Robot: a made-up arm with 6 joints.
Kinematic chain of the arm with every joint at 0, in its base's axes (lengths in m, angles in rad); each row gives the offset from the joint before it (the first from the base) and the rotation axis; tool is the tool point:
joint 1: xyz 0 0 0.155 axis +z
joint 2: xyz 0 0 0 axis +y
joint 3: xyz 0 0 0.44 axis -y
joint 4: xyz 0 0 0 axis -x
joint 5: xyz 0.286 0 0 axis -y
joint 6: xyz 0 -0.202 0 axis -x
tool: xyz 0 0 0
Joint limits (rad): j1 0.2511..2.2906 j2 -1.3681..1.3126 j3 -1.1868..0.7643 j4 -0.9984..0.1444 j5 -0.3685..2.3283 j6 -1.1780..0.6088
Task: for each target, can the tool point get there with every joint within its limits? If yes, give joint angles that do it. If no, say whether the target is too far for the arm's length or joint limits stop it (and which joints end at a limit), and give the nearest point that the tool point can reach.
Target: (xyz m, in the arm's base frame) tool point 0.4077 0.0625 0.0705
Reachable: yes | joints 0.5376 1.0225 -0.1020 -0.6955 0.6996 -0.7918
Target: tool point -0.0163 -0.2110 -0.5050
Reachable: no: joint limits stop it (at a limit: joint 1, joint 2, joint 4) | nearest point 0.2658 -0.0448 -0.0129 | short by 0.591 m
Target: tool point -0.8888 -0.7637 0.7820
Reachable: no: too far | nearest point -0.4770 -0.4099 0.4915 | short by 0.616 m
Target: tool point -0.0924 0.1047 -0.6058
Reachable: no: joint limits stop it (at a limit: joint 1, joint 2, joint 4) | nearest point -0.1300 0.3142 -0.0488 | short by 0.596 m
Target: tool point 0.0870 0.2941 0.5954
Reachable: yes | joints 2.0016 -0.1258 -0.0832 -0.0410 2.0132 -0.1508
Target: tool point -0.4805 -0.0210 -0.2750
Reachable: no: joint limits stop it (at a limit: joint 1, joint 2, joint 4) | nearest point -0.1491 0.3361 -0.0568 | short by 0.534 m
